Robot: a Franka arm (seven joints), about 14 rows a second.
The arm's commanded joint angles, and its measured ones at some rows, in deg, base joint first. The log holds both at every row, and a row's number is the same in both.
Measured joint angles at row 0:
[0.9, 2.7, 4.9, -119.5, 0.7, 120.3, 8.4]
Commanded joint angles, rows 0 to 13:
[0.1, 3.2, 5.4, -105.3, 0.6, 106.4, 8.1]
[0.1, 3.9, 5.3, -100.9, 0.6, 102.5, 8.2]
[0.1, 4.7, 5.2, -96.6, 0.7, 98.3, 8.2]
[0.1, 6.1, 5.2, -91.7, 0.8, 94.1, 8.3]
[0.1, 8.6, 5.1, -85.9, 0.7, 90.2, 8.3]
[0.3, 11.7, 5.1, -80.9, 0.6, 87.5, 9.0]
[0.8, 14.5, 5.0, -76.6, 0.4, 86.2, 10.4]
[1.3, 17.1, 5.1, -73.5, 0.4, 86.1, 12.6]
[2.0, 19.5, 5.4, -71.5, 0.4, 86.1, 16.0]
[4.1, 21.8, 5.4, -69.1, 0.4, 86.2, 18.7]
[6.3, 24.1, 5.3, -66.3, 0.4, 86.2, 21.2]
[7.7, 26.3, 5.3, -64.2, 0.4, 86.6, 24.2]
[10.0, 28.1, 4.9, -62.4, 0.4, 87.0, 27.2]
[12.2, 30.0, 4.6, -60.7, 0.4, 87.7, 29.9]
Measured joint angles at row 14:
[7.8, 24.7, 5.4, -69.0, 0.7, 89.0, 23.6]
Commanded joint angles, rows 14 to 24:
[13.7, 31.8, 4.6, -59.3, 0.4, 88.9, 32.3]
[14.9, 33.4, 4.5, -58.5, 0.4, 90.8, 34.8]
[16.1, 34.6, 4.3, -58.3, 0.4, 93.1, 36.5]
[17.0, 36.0, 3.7, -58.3, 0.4, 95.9, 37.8]
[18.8, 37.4, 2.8, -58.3, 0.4, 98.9, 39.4]
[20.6, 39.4, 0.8, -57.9, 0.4, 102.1, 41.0]
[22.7, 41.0, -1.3, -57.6, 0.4, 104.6, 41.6]
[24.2, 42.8, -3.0, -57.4, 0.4, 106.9, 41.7]
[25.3, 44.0, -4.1, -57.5, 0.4, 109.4, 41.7]
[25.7, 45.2, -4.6, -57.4, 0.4, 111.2, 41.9]
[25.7, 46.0, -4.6, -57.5, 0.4, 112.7, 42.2]
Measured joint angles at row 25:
[24.5, 43.3, -3.0, -61.1, 0.7, 111.2, 40.4]
